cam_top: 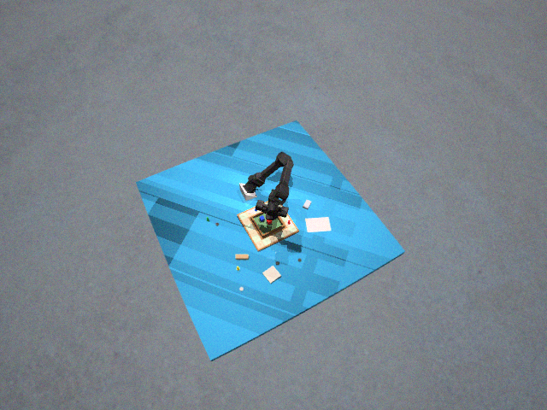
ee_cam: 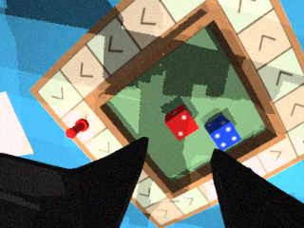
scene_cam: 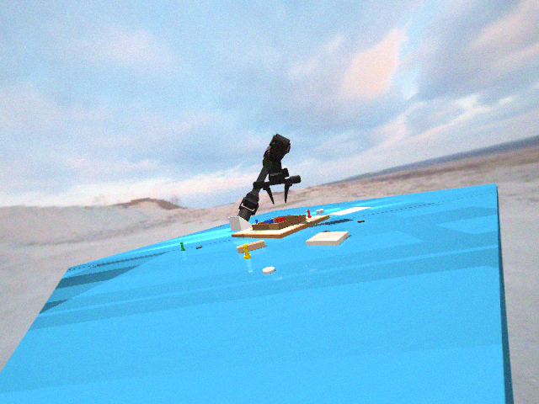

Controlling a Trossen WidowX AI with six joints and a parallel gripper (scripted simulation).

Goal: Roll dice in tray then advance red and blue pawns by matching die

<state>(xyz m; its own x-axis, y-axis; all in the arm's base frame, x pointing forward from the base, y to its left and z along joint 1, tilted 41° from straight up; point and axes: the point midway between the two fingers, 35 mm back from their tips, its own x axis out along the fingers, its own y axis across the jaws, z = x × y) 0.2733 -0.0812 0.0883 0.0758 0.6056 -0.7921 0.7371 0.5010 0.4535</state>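
The red pawn lies 6 cm ahead of my gripper tip, 10 cm to the left of it and 7 cm below it. Also, from my gripper tip: green tray 1 cm behind, 1 cm to the right, 9 cm below; blue pawn 13 cm behind, 3 cm to the right, 7 cm below; grey block 28 cm to the left, 9 cm below.
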